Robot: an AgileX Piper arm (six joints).
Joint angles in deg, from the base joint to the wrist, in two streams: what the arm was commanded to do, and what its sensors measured. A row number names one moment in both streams.
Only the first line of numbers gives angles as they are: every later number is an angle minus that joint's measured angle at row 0.
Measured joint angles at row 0:
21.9 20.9 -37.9 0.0 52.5 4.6
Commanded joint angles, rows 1 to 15:
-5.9 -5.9 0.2 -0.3 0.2 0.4
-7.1 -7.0 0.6 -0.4 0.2 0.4
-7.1 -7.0 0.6 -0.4 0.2 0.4
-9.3 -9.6 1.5 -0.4 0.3 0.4
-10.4 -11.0 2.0 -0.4 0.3 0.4
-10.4 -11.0 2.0 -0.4 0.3 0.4
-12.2 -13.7 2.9 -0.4 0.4 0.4
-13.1 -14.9 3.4 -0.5 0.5 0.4
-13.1 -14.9 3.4 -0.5 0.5 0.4
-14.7 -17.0 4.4 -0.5 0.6 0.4
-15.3 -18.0 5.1 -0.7 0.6 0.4
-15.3 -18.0 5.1 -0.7 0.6 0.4
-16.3 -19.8 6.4 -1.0 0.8 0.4
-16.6 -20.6 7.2 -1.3 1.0 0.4
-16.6 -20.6 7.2 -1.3 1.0 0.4
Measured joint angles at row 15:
-15.7 -19.2 6.2 -0.5 0.5 0.0
